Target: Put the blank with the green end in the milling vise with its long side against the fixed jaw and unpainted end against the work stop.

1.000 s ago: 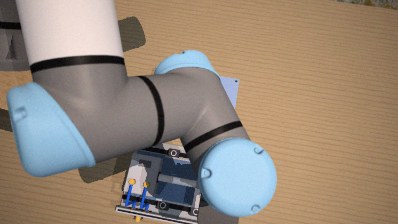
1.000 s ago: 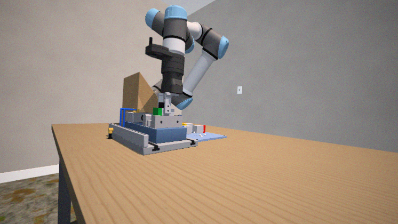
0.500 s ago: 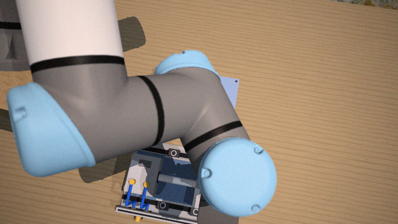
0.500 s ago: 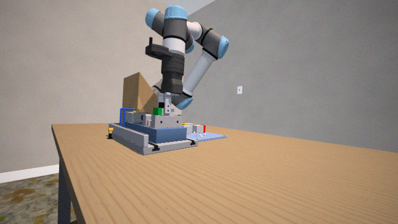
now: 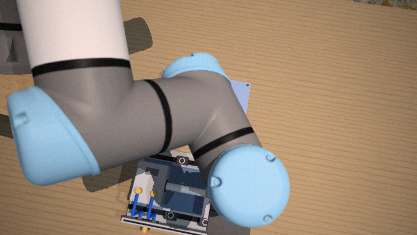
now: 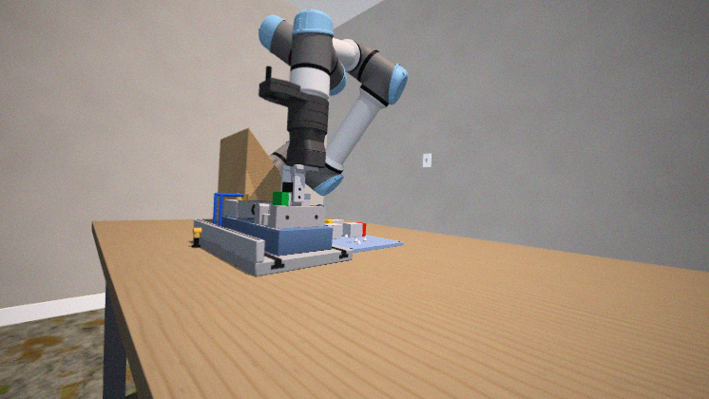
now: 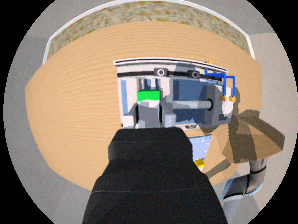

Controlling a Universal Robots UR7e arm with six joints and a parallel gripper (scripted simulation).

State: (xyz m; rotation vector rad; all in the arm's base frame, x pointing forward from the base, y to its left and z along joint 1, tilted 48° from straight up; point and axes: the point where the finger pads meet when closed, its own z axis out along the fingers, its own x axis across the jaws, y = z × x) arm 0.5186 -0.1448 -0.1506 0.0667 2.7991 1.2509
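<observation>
My hand is 20 mm above the green-ended blank. The rest, counted from my hand: work stop rod (50 mm to the left, 30 mm below); fixed jaw (30 mm ahead, 40 mm below); hose block (170 mm behind, 40 mm below).
</observation>
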